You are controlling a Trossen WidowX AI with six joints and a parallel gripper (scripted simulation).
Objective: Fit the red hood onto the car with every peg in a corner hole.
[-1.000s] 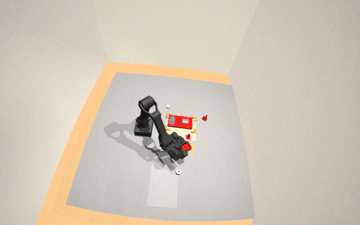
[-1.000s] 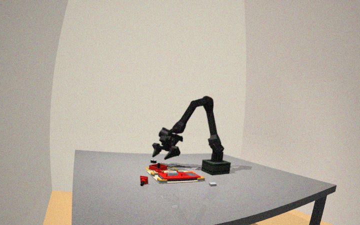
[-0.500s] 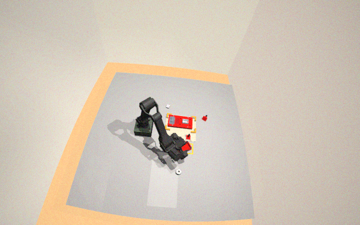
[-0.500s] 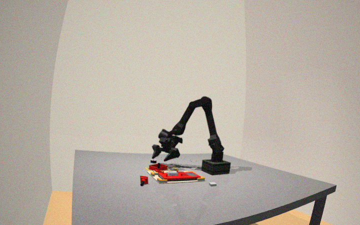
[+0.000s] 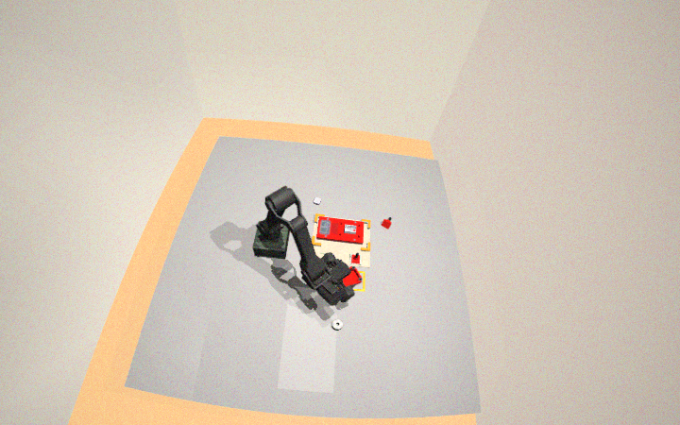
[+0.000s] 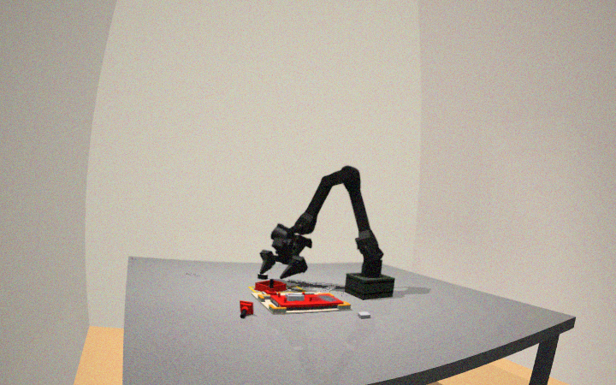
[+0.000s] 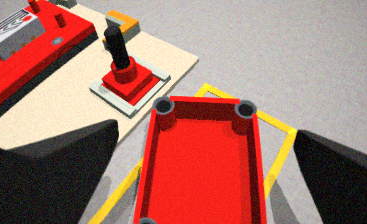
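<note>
My gripper tip is 40 mm above the red hood and 10 mm past it. From my gripper tip the other things lie so: grey engine block 220 mm to the left, 30 mm below, 10 mm ahead; cream jig 190 mm to the left, 40 mm below, 20 mm behind.
</note>
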